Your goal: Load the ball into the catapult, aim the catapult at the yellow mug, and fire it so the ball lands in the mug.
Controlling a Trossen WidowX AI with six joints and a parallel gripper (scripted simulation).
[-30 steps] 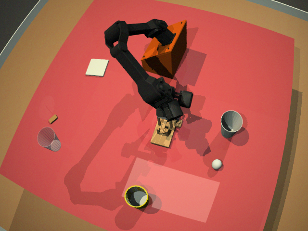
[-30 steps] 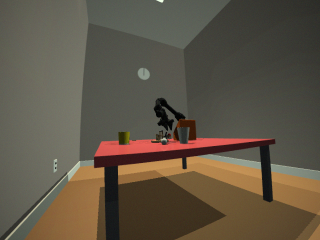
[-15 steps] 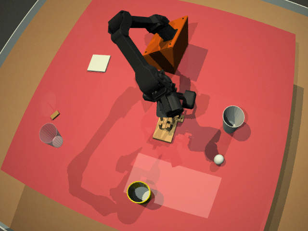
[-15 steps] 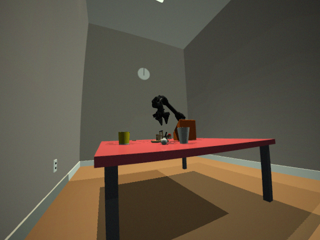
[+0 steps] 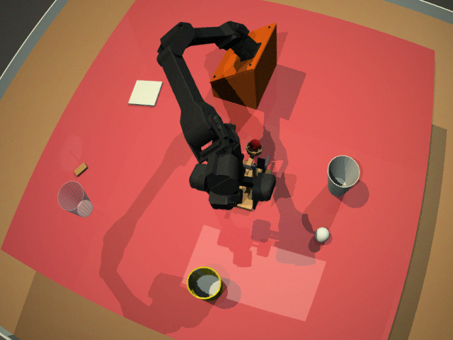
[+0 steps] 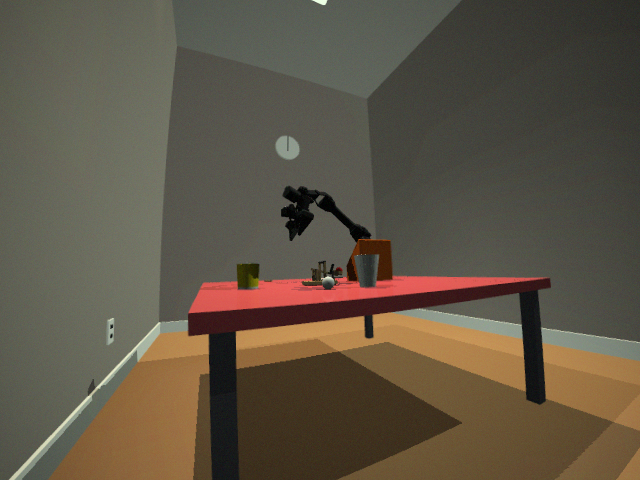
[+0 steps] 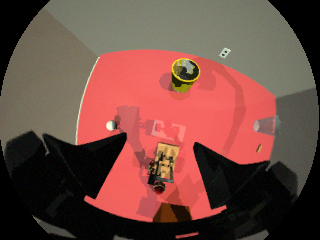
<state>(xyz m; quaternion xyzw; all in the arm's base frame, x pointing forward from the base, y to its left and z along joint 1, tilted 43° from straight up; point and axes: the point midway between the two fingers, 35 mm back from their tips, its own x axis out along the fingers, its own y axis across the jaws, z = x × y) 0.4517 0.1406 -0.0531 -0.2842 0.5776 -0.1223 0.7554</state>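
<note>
The red ball is 23 cm behind my gripper tip, 5 cm to the right of it and 15 cm below it. Round my gripper tip: white ball 6 cm behind, 23 cm to the left, 19 cm below; then wooden catapult 16 cm behind, 2 cm to the right, 16 cm below; then yellow mug 20 cm ahead, 1 cm to the right, 18 cm below.
</note>
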